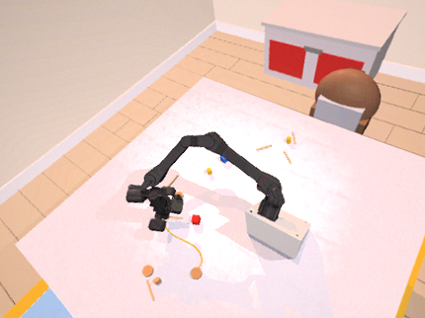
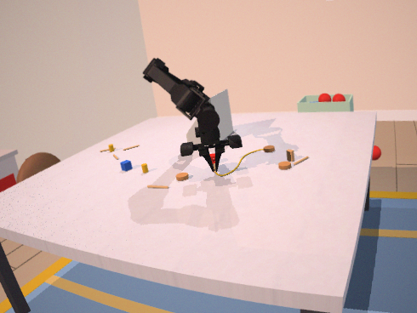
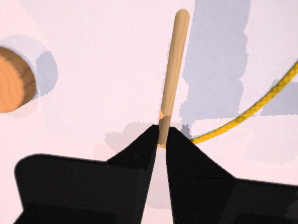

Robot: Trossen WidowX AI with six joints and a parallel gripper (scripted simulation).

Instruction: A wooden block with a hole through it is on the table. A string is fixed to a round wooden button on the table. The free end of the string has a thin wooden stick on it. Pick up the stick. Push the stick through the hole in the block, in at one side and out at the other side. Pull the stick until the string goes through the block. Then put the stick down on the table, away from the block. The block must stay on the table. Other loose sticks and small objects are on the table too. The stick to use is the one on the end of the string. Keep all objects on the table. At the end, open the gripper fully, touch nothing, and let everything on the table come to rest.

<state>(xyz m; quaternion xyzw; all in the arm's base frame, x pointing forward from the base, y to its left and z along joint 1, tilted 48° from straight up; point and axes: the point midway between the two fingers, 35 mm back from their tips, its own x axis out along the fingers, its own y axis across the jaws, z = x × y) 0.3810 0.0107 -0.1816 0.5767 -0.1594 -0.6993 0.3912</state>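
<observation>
The red block lies 110 mm behind my gripper tip and 50 mm to the right of it. Also, from my gripper tip: thin wooden stick (10 mm to the right, 10 mm behind); then yellow peg (280 mm to the right, 40 mm behind); then small wooden block (220 mm to the left, 120 mm behind).
</observation>
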